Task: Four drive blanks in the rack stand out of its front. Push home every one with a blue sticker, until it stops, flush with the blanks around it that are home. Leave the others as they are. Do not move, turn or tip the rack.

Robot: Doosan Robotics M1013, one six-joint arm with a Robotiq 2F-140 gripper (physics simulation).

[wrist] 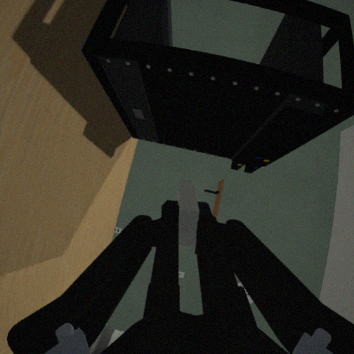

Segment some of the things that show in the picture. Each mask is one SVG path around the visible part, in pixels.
My gripper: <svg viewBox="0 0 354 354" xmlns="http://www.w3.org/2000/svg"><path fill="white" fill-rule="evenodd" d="M6 338L13 354L89 354L89 347L96 340L107 320L109 320L140 266L145 261L151 247L156 246L152 275L147 287L143 318L132 324L131 327L126 329L124 333L99 354L354 354L354 324L317 299L244 223L237 219L228 219L225 223L216 221L215 216L211 214L209 204L197 202L193 180L178 179L177 200L166 200L162 204L160 218L152 220L147 215L134 217L92 263L88 265L81 275L70 284L70 287L63 294L14 324ZM244 289L252 301L254 301L265 321L273 330L275 336L277 336L277 339L279 339L282 346L289 353L256 326ZM178 244L195 246L203 314L192 315L179 311Z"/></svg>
A black rack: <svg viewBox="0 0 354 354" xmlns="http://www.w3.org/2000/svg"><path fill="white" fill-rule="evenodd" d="M79 46L79 50L88 61L94 74L96 74L98 81L103 86L105 93L107 93L108 98L110 98L112 105L114 105L132 138L226 157L232 160L230 169L237 170L245 164L244 172L251 173L261 166L274 162L276 159L307 143L309 140L319 136L324 131L331 129L354 114L354 46L349 15L313 1L231 0L285 13L259 64L223 55L172 46L171 0L106 0L88 37L84 37ZM337 40L339 41L341 88L323 82L322 57L332 48ZM320 25L330 27L323 37L321 37Z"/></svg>
